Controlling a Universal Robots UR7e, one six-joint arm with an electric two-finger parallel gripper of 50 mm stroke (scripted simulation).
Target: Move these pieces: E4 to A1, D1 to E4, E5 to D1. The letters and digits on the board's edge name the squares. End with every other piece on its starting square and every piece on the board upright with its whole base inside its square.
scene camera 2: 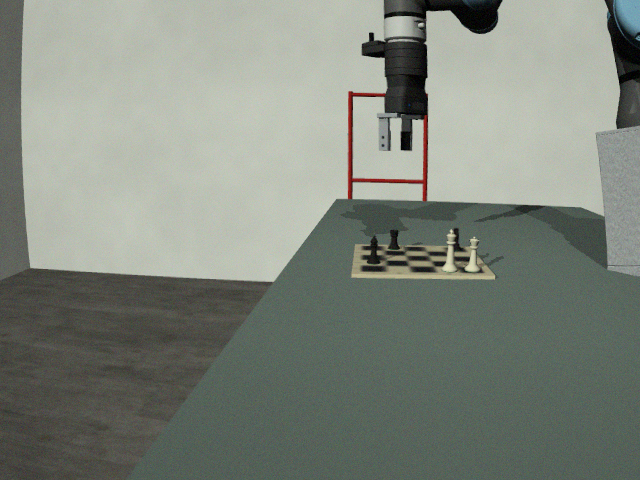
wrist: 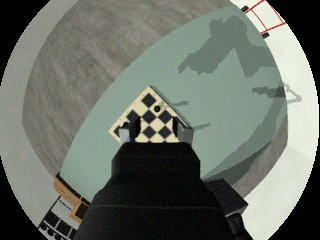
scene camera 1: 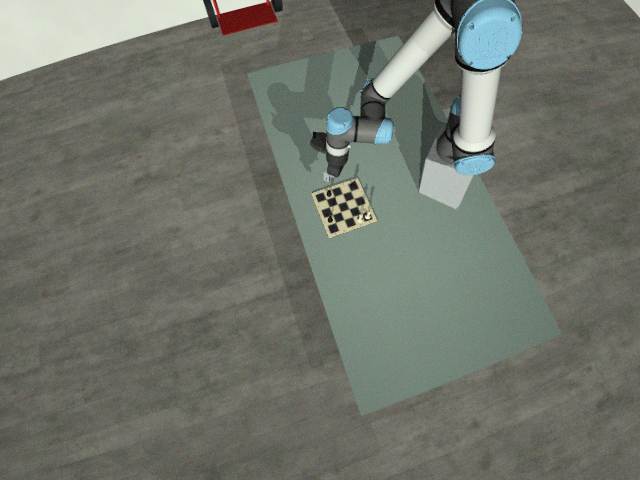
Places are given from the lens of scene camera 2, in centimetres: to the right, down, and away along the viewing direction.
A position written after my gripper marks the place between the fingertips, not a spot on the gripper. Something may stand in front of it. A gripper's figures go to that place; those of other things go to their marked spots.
my gripper (scene camera 2: 395,150): 13, -16, 93
chessboard (scene camera 2: 411,261): 15, 4, 87
